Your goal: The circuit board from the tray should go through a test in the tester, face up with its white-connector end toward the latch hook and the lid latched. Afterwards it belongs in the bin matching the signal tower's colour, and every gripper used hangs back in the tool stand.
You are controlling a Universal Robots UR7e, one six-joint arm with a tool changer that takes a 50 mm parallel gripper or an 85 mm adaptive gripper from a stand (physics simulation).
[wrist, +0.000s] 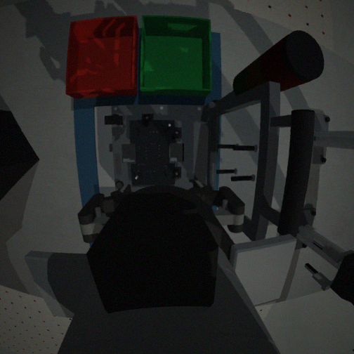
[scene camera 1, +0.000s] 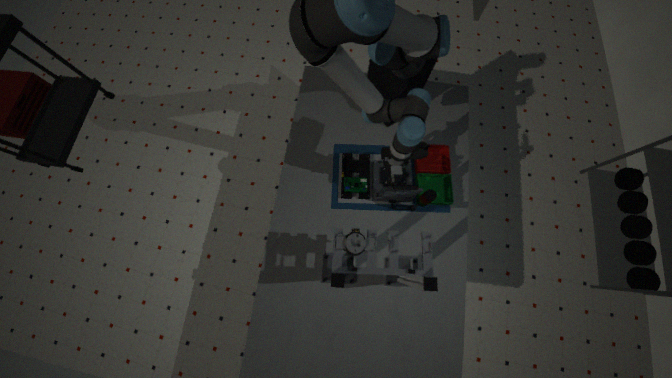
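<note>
My gripper is open, with wide-set fingers, over the tester. The green circuit board lies in the dark tray, a white part near its upper right corner; the wrist view does not show it. The tester has no board on its dark bed. Its lid stands open, with pins and a black handle. I cannot make out the latch hook. The signal tower shows dark red and green parts; its lit colour cannot be told.
The red bin and green bin stand side by side beyond the tester. The tool stand holds a round-topped tool. The signal tower and raised lid stand tall on the stand's side of the tester.
</note>
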